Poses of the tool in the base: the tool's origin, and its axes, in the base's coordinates. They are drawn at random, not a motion.
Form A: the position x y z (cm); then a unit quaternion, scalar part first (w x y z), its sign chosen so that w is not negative.
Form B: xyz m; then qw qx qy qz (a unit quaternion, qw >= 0). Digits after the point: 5 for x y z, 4 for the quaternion.
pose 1, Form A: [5.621, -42.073, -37.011, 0.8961, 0.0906, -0.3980, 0.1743]
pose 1, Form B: [0.05621, -0.42073, -0.37011, 0.8961, 0.0906, -0.3980, 0.1743]
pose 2, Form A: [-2.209, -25.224, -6.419, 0.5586, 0.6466, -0.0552, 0.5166]
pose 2, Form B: [-0.02209, -0.25224, -0.06419, 0.5586, 0.6466, -0.0552, 0.5166]
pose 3, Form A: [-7.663, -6.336, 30.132, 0.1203, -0.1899, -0.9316, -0.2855]
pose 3, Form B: [-0.07663, -0.06336, 0.30132, 0.1203, -0.1899, -0.9316, -0.2855]
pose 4, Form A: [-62.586, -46.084, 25.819, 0.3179, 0.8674, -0.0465, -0.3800]
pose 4, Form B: [-0.62586, -0.46084, 0.25819, 0.3179, 0.8674, -0.0465, -0.3800]
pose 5, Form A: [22.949, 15.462, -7.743, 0.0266, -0.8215, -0.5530, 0.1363]
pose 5, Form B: [0.22949, 0.15462, -0.07743, 0.0266, -0.8215, -0.5530, 0.1363]
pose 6, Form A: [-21.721, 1.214, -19.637, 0.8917, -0.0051, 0.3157, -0.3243]
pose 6, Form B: [-0.21721, 0.01214, -0.19637, 0.8917, -0.0051, 0.3157, -0.3243]
